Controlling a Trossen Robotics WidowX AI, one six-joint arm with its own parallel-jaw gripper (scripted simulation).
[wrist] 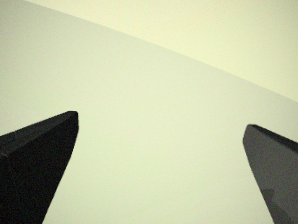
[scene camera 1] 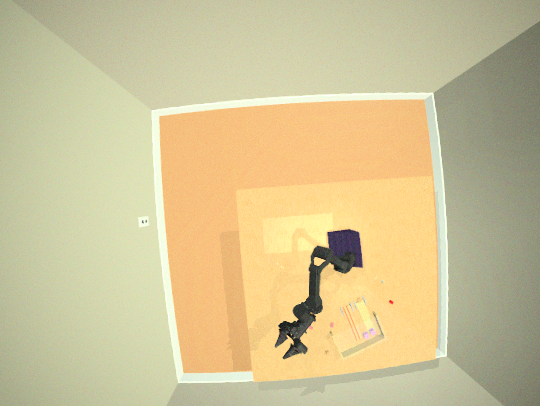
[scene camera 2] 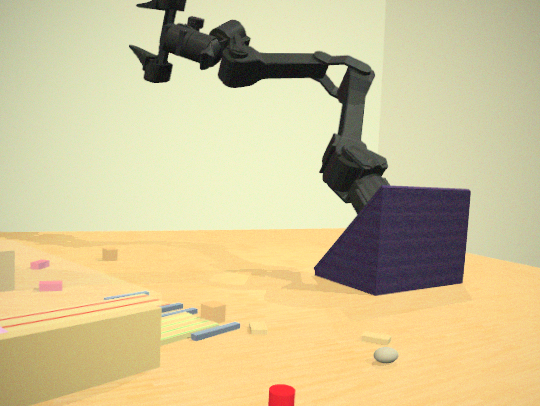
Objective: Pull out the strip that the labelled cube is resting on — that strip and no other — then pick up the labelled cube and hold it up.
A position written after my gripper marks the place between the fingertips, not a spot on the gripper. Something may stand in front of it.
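Observation:
My gripper (scene camera 2: 133,25) is open and holds nothing. I see the gripper in the wrist view too (wrist: 163,127), and scene camera 1 gives me another look at my gripper (scene camera 1: 278,353).

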